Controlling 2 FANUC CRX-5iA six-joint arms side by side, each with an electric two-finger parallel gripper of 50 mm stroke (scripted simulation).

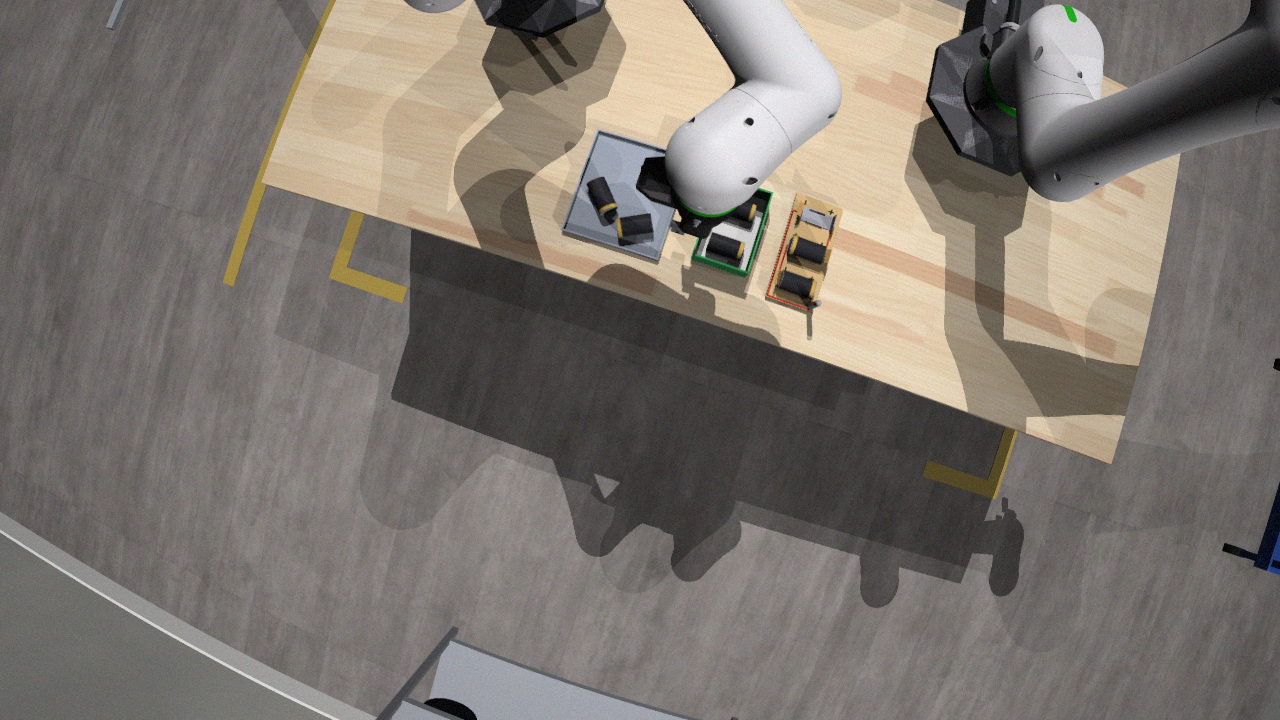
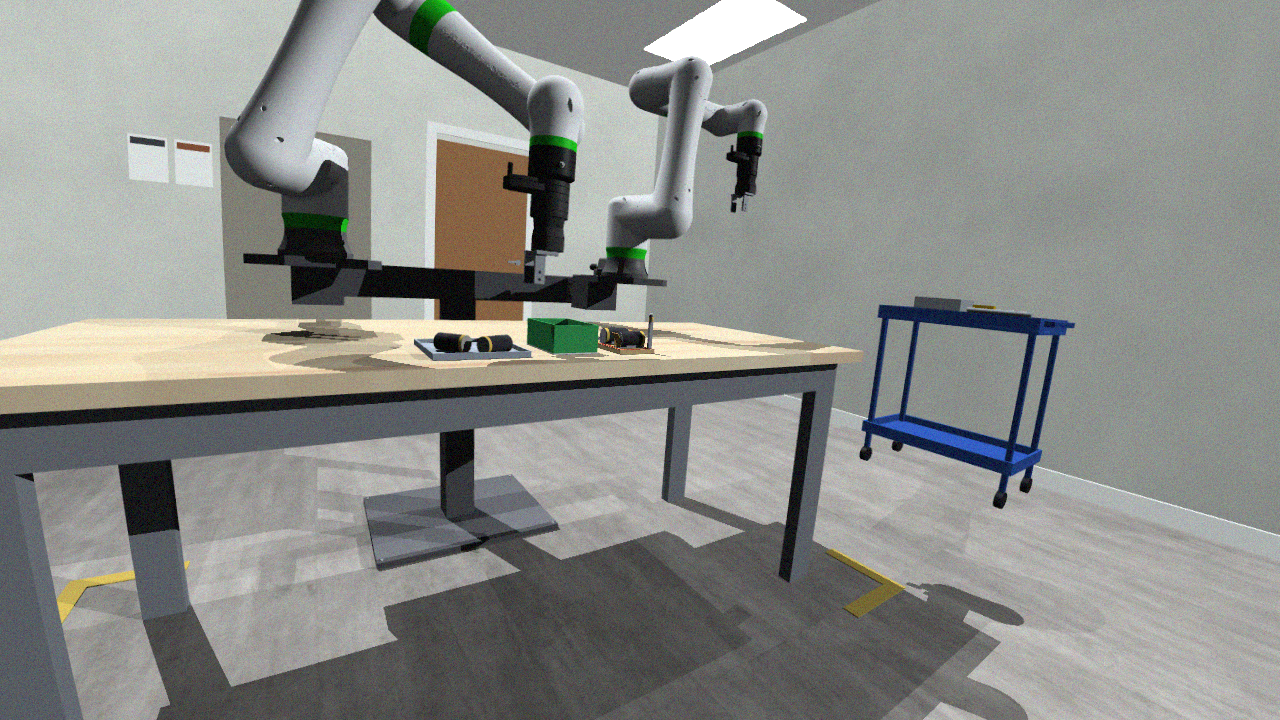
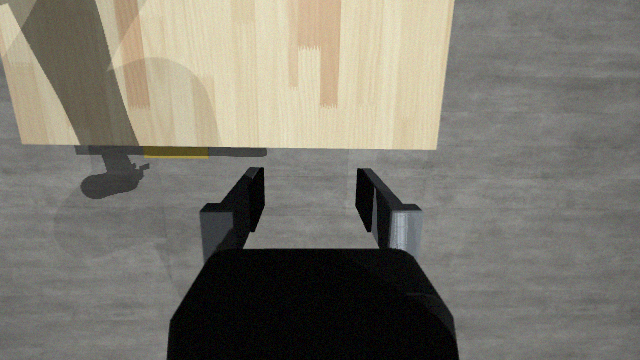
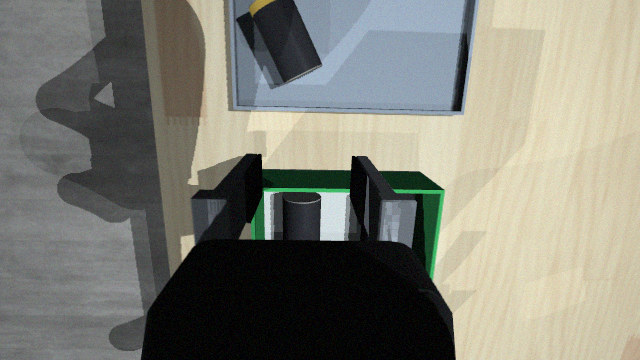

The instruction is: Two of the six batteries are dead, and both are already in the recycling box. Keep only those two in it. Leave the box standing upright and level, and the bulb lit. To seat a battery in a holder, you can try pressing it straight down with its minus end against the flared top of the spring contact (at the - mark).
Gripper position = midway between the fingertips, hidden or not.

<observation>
In view: my left gripper (image 2: 738,211), my right gripper (image 2: 533,283), a green recycling box (image 2: 558,336) and a grey tray (image 1: 618,158).
The grey tray also shows in image 2 (image 2: 425,345) and in image 4 (image 4: 407,64). My left gripper is seen too in image 3 (image 3: 310,187). My right gripper is seen too in image 4 (image 4: 306,176). Image 3 misses the green recycling box: it is out of frame. Image 3 misses the grey tray: it is out of frame.
</observation>
